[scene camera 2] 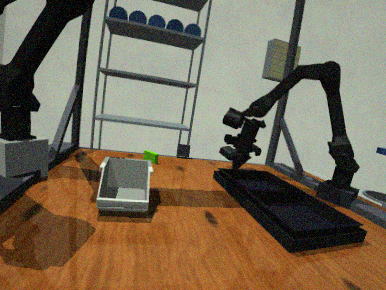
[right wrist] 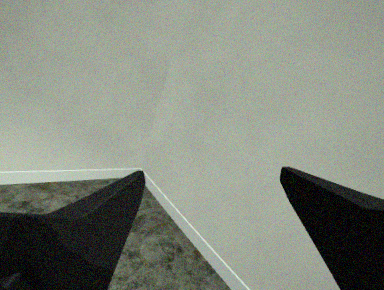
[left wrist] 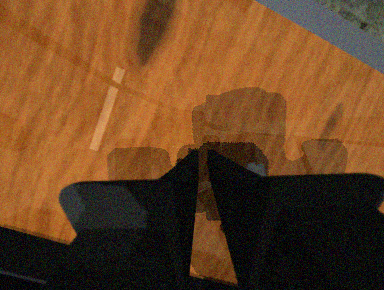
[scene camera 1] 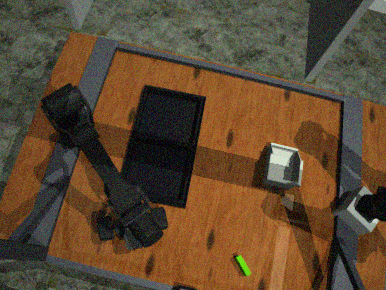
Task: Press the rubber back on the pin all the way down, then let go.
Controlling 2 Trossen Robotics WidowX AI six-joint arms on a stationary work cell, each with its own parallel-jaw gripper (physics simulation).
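Places are measured from the left arm's base along level axes (x ahead, y left, z up), in metres.
Pixels of known places: left gripper, fingertip midpoint: (left wrist: 202, 155); right gripper, fingertip midpoint: (right wrist: 212, 175); left arm's base, link origin: (scene camera 2: 339, 186) (scene camera 1: 76, 128); right arm's base, link origin: (scene camera 2: 15, 137) (scene camera 1: 367, 208).
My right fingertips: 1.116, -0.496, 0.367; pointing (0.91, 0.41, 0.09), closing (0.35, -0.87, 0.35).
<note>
For each thing: its top centre in the pictures, then the offset to it from my right fingertips, as dx, dy, dz. "spot": a spot on its surface instead.
- small grey-blue patch, surface spot: (left wrist: 256, 169) spot: -1.041, +0.164, -0.414
- black two-part tray, top centre: (scene camera 2: 276, 191) (scene camera 1: 163, 140) -0.856, +0.408, -0.378
- white-grey bin, surface spot: (scene camera 2: 122, 205) spot: -0.480, +0.313, -0.392
- small green block, top centre: (scene camera 1: 243, 265) (scene camera 2: 151, 152) -0.709, -0.007, -0.380
The pin with its rubber back is not clearly visible in any view; a small grey-blue patch (left wrist: 256, 169) in the left wrist view, at the upper edge of the picture-right finger, may be part of the pin. The rest is hidden by the fingers. My left gripper (scene camera 2: 238, 166) (left wrist: 202, 155) points down low over the wooden table, beside the black tray, with its fingertips almost together. A very narrow gap shows between them, and I see no object in it. My right gripper (right wrist: 212, 175) is wide open and empty, facing a wall.
A black two-part tray (scene camera 1: 188, 177) (scene camera 2: 327, 239) lies beside the left arm. A white-grey bin (scene camera 1: 283, 182) (scene camera 2: 122, 205) stands farther over on the table. A small green block (scene camera 1: 243, 265) (scene camera 2: 151, 157) lies on the table. A grey frame (scene camera 1: 225, 75) edges the table.
</note>
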